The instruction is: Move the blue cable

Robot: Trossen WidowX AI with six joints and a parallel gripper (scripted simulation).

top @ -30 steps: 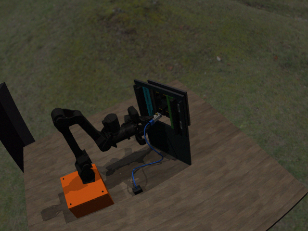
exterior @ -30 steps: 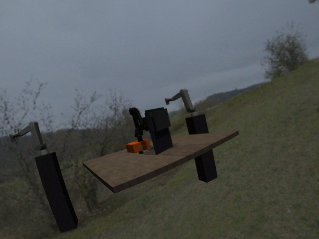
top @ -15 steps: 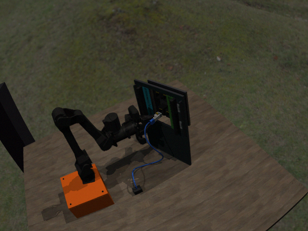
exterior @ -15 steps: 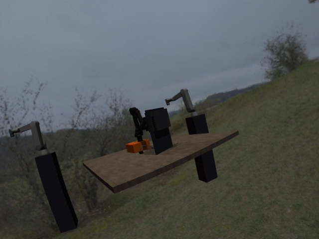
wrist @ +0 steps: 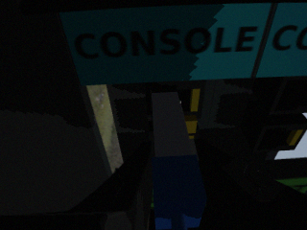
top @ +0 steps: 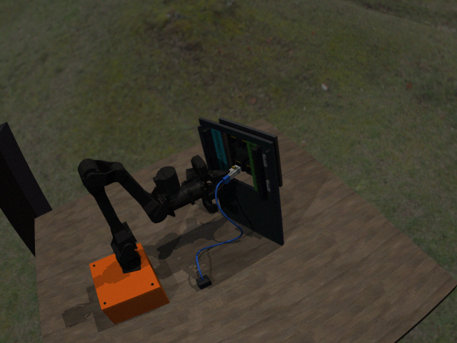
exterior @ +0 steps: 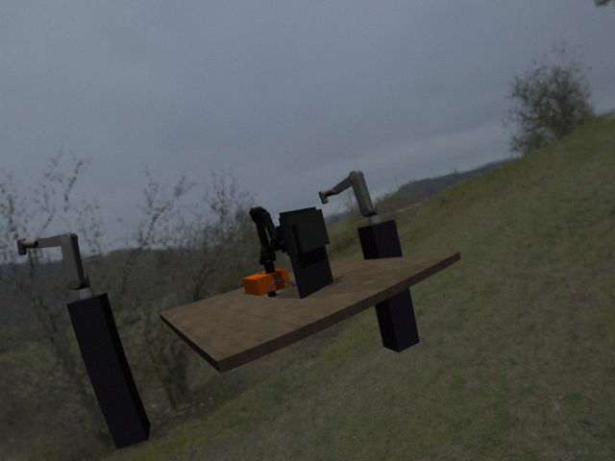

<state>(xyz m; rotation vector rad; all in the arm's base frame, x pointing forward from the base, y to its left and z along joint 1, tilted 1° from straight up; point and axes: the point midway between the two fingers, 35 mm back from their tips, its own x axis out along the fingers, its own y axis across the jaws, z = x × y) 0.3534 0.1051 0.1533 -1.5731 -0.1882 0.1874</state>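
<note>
The blue plug is right at my gripper tip. Also, from my gripper tip: black anchor block: 240 mm below, 190 mm to the right, 180 mm behind.
</note>
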